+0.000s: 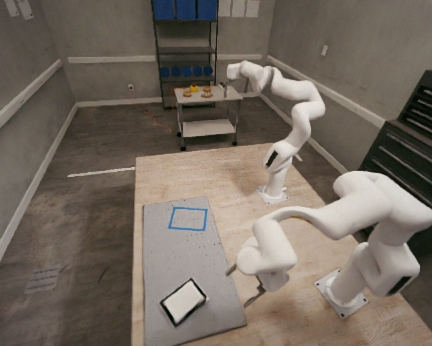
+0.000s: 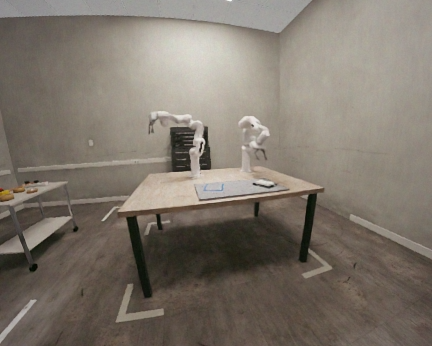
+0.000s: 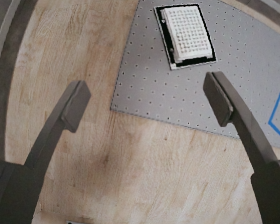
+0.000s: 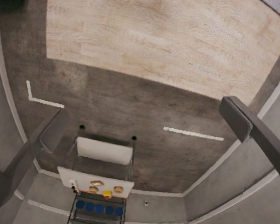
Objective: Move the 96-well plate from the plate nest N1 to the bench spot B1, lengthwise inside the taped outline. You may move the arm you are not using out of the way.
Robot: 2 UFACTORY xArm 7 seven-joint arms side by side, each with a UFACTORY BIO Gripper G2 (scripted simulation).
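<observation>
White 96-well plate, black plate nest, my left gripper: in sight.
</observation>
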